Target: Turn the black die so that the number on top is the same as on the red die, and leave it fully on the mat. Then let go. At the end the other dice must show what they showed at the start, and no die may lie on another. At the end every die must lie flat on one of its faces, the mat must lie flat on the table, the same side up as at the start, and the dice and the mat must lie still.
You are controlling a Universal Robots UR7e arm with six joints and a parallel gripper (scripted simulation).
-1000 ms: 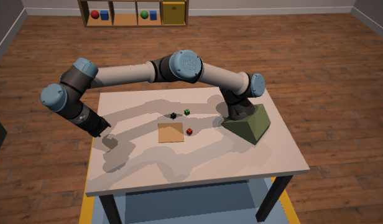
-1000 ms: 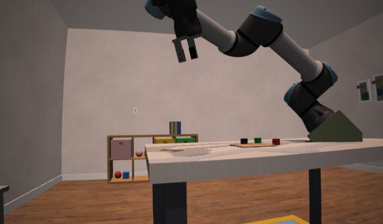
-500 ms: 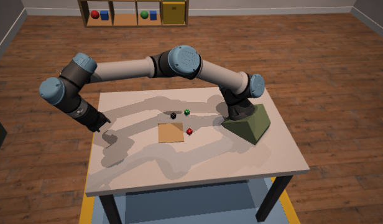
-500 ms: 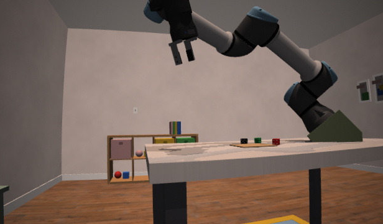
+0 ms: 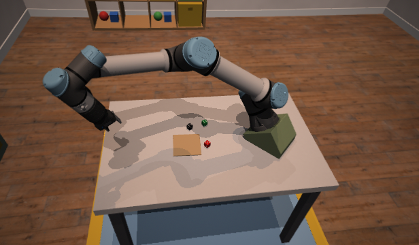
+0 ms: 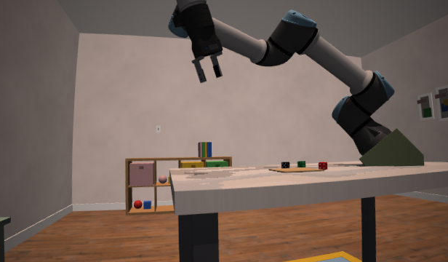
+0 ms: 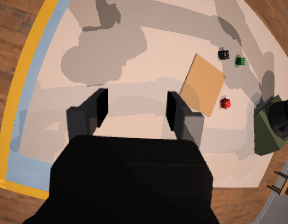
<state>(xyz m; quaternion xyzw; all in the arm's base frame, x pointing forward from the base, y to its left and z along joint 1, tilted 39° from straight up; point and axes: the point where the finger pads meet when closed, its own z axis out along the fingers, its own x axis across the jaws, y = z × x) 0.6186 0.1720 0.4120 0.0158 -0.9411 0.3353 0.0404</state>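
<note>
My hand is 47 cm past the green die, 10 cm to the left of it and 28 cm above it. The rest, counted from my hand: red die (42 cm behind, 4 cm to the left, 28 cm below); then tan mat (33 cm behind, 29 cm below); then black die (39 cm behind, 11 cm to the right, 28 cm below).
</note>
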